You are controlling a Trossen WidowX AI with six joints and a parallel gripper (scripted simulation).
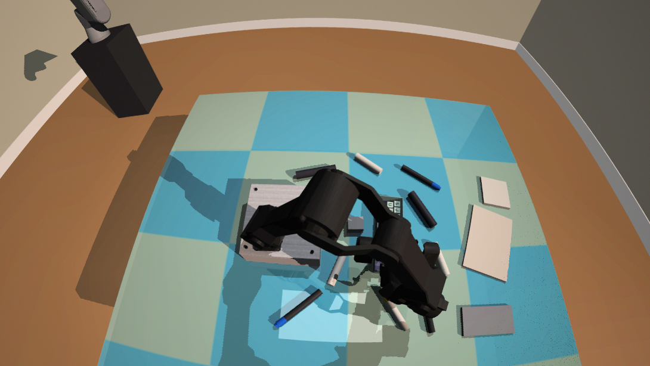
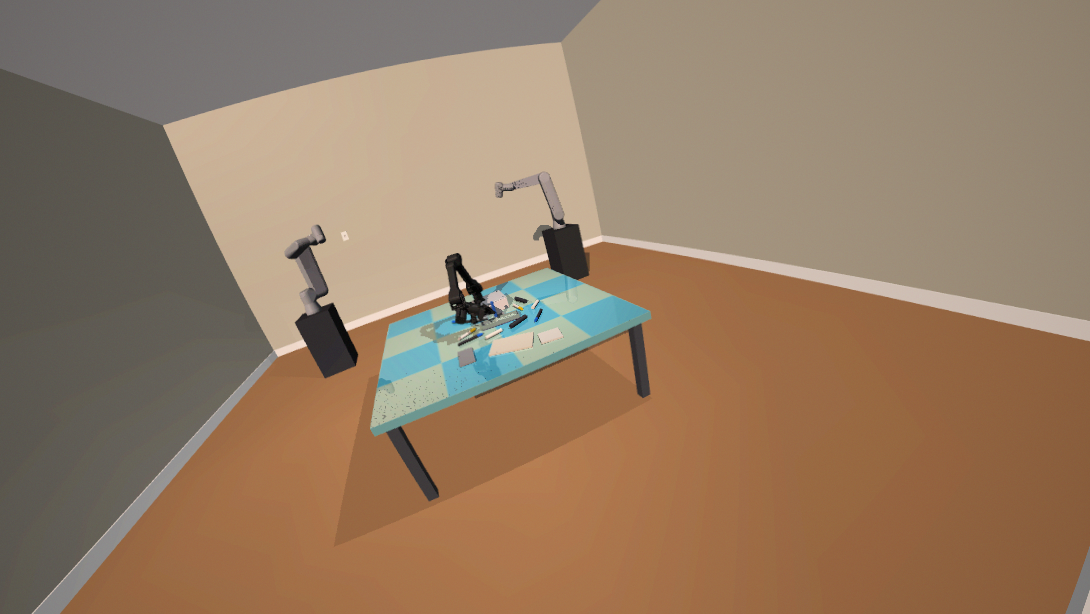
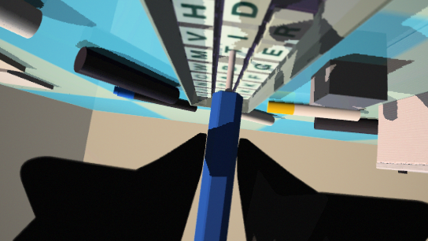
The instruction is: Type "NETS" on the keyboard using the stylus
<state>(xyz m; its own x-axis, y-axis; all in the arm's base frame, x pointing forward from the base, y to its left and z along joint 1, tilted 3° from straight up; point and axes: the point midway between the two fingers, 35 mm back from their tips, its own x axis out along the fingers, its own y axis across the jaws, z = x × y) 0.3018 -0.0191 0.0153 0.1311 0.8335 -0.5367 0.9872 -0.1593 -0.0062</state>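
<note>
My gripper tip is 90 mm past the grey cube, 60 mm above it and 50 mm to the right of it. From my gripper tip the other things lie so: stylus: 10 mm below; grey pad: 250 mm to the right, 250 mm ahead, 60 mm below.
</note>
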